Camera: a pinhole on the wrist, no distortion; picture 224 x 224 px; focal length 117.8 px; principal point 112.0 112.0 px. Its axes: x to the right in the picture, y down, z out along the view. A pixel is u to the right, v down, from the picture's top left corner.
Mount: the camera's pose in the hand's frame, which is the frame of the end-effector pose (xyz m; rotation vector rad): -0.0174 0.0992 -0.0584 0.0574 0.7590 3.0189
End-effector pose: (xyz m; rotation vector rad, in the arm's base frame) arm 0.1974 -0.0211 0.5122 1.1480 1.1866 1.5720
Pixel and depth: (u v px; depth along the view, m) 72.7 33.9 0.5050
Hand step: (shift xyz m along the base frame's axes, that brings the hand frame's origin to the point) 0.1176 0.0900 0.6723
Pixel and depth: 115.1 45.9 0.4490
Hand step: 0.1641 -0.0680 0.5484
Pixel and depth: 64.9 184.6 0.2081
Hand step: 0.1532 0.0910 0.1168
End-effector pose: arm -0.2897 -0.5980 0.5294 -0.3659 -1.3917 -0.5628
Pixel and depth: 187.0 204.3 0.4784
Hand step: -0.4695 0.3585 -0.2178
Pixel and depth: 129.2 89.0 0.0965
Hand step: 0.0757 0.1464 -0.0104
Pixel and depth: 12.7 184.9 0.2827
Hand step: -0.1591 0.1694 0.2730
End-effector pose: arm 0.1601 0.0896 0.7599 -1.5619 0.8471 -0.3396
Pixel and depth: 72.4 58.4 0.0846
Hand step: -0.0460 -0.0066 -0.1664
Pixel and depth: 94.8 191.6 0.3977
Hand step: 0.2942 0.2706 -0.1393
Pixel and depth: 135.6 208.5 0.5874
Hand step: 0.3844 0.5834 -0.0617
